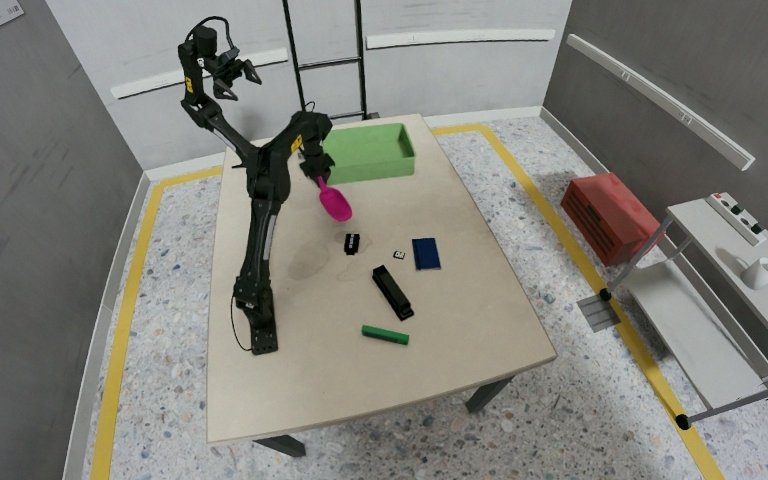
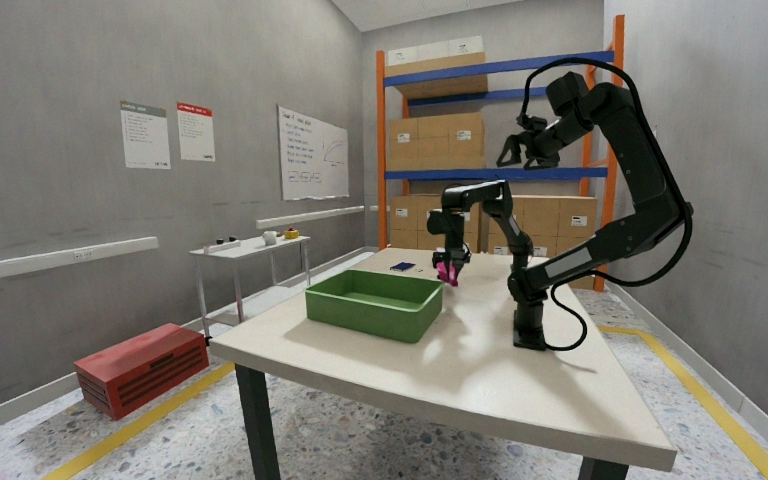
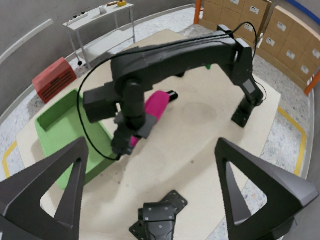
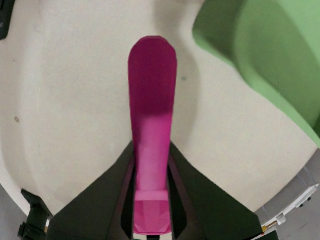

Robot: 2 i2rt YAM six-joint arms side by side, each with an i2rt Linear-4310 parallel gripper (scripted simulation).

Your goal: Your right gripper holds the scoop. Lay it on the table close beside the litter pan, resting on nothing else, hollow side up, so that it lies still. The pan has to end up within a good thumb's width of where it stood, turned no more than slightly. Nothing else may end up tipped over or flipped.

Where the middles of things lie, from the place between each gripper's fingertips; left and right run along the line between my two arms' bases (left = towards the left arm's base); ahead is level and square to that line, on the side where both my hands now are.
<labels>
The magenta scoop [image 1: 340, 209] lies 2 cm ahead of my right hand [image 1: 321, 185], 6 cm to the right of it and 1 cm below it. Round my right hand: green litter pan [image 2: 375, 303]: 18 cm ahead, 18 cm to the left, 4 cm below; blue notebook [image 1: 426, 257]: 27 cm ahead, 31 cm to the right, 7 cm below.
My left hand [image 2: 511, 166] is 18 cm short of the magenta scoop, 14 cm to the left of it and 35 cm above it. Round my left hand: green litter pan 35 cm ahead, 9 cm to the left, 38 cm below; blue notebook 43 cm ahead, 39 cm to the right, 41 cm below.
</labels>
